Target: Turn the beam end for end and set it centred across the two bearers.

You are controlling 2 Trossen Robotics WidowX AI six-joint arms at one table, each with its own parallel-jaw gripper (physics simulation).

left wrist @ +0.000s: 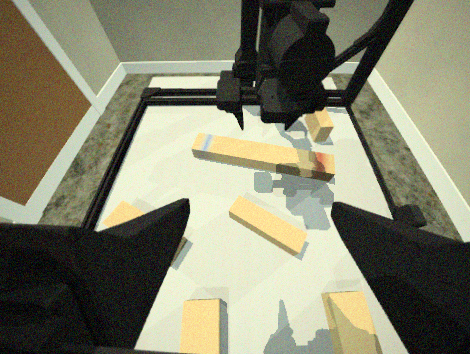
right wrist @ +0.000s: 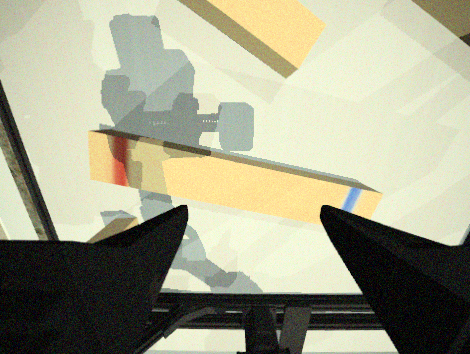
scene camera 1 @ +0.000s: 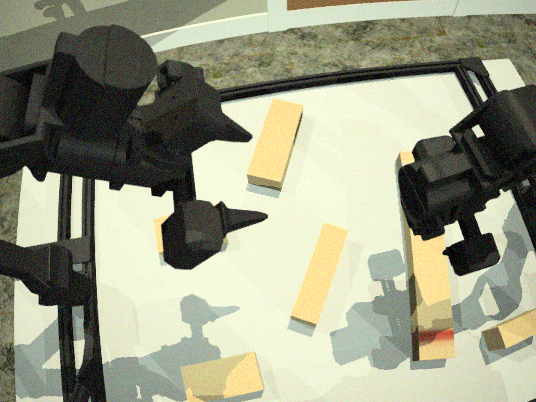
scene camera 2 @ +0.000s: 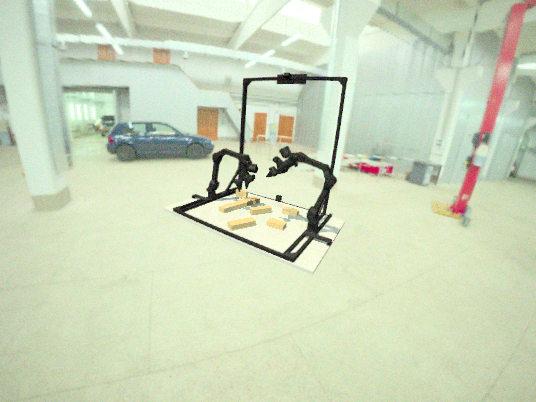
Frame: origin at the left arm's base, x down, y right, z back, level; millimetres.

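Where they show: left gripper, fingertip midpoint: (left wrist: 260, 206) (scene camera 1: 257, 176) (scene camera 2: 269, 175); right gripper, fingertip midpoint: (left wrist: 263, 129) (right wrist: 253, 211) (scene camera 2: 243, 190); left arm's base at its link origin: (scene camera 1: 74, 289) (scene camera 2: 312, 230); right arm's base at its link origin: (right wrist: 258, 317) (scene camera 2: 211, 197).
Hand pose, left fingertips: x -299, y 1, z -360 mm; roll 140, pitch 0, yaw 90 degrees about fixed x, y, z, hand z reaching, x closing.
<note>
Each offset is from my left fingertips to the top centre of the thing.
The long beam {dz -274, dx +280, dy +44 mm} (scene camera 1: 432, 275) (scene camera 2: 235, 205) (left wrist: 250, 152) (right wrist: 240, 182) lies flat on the table, with a red band near one end and a blue band near the other. In scene camera 1 the red end is at the bottom and the arm hides the blue band. Two short blocks, one {dz +127, dx +280, dy -75 mm} (scene camera 1: 159, 235) (left wrist: 201, 325) partly hidden by the left gripper and one {dz +109, dx +280, dy +187 mm} (scene camera 1: 225, 375) (left wrist: 350, 320) at the bottom, look like the bearers; nothing rests on them. My left gripper (scene camera 1: 258, 177) (left wrist: 260, 206) is open, above the table. My right gripper (left wrist: 263, 129) (right wrist: 253, 211) is open and empty, above the beam.
A thick block {dz -56, dx +280, dy -223 mm} (scene camera 1: 275, 145) lies at the upper middle of scene camera 1. A slim block {dz -78, dx +274, dy +45 mm} (scene camera 1: 320, 275) (left wrist: 267, 225) lies between the likely bearers and the beam. Another block {dz -400, dx +255, dy +225 mm} (scene camera 1: 512, 330) (left wrist: 319, 124) lies beyond the beam's red end. A black frame (left wrist: 115, 165) edges the table.
</note>
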